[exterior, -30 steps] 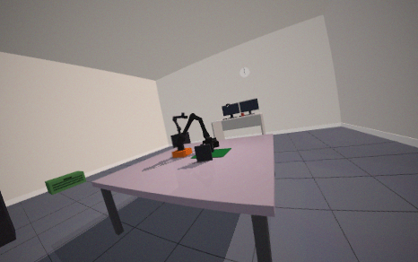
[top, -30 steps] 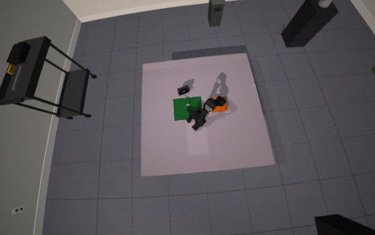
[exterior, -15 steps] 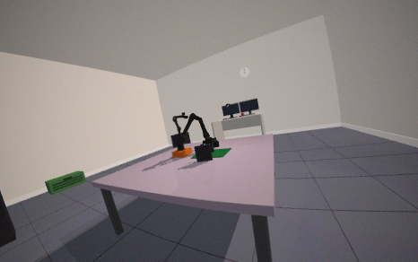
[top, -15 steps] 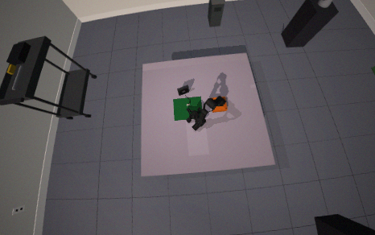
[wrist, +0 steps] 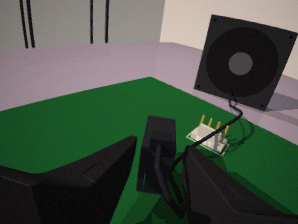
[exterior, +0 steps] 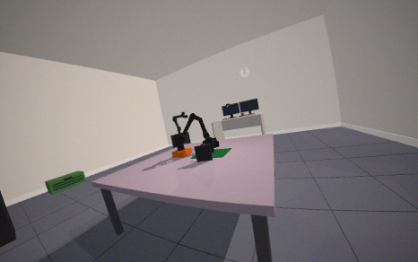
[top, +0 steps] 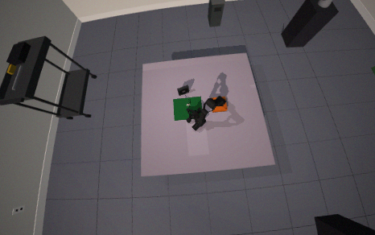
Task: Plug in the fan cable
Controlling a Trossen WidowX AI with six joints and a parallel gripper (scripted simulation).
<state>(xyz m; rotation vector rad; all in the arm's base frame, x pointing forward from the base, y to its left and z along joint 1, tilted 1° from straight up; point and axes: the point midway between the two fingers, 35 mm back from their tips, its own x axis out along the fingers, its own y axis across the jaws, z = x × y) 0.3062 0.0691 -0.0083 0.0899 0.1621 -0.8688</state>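
Now: gripper tip 1 cm above the fan cable plug. From my gripper tip the other things lie so: board 5 cm below, 3 cm to the right, 1 cm ahead; then black fan 21 cm to the right, 4 cm ahead, 2 cm above.
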